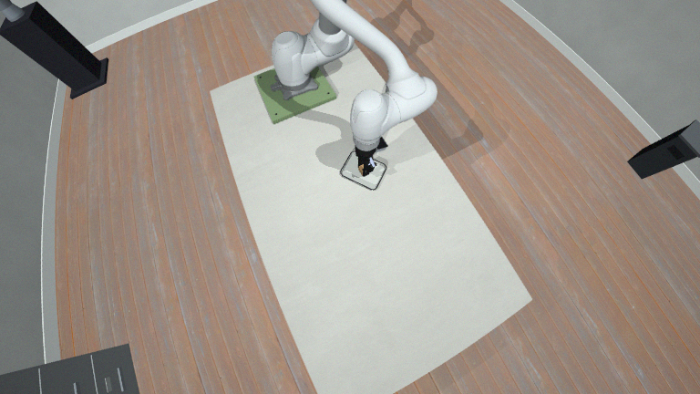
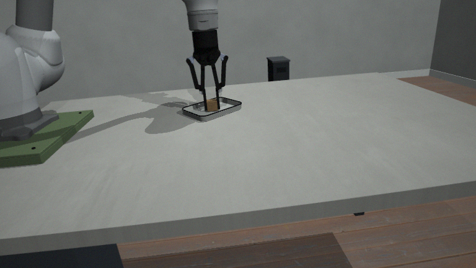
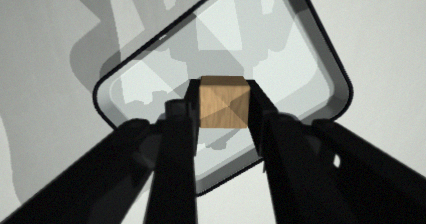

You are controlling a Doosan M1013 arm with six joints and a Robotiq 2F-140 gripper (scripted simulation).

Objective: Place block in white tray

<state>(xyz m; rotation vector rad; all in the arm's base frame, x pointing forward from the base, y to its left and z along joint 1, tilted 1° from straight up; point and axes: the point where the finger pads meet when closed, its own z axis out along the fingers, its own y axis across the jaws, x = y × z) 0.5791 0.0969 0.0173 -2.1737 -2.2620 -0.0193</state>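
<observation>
The wooden block is 20 mm below my hand. From my hand the other things lie so: white tray (30 mm below).
</observation>
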